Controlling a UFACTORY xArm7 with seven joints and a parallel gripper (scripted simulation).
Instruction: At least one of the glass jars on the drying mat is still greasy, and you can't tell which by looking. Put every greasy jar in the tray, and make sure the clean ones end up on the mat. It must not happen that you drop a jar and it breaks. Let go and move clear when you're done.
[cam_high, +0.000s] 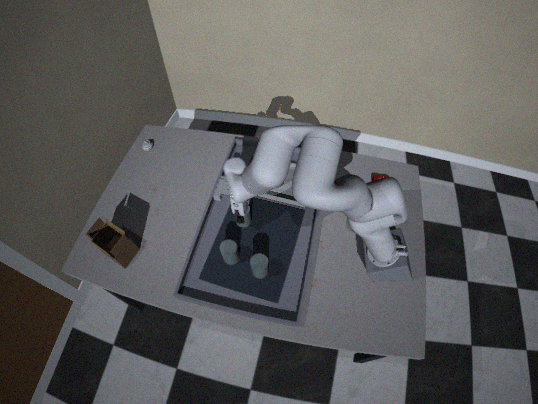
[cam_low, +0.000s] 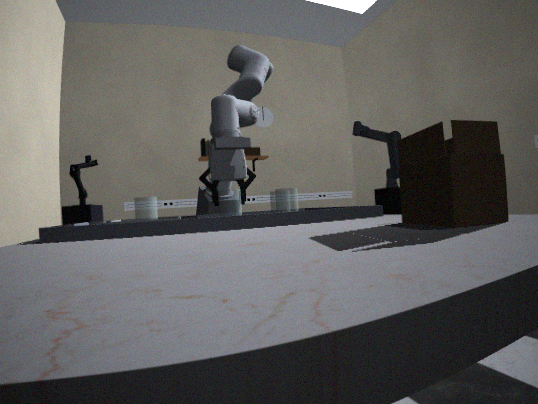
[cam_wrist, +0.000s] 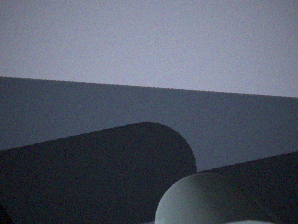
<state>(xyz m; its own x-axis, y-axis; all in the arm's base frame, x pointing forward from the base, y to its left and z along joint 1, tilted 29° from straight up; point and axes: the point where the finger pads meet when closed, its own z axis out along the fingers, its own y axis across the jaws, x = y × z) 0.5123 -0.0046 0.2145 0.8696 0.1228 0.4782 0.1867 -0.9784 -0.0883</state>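
Right now the light grey tray is 40 mm behind my hand, 240 mm to the right of it and 60 mm below it. Round my hand: dark drying mat (80 mm behind, 70 mm to the left, 70 mm below); then red object (480 mm behind, 460 mm to the right, 50 mm below); then cardboard box (420 mm ahead, 350 mm to the left, 10 mm below).
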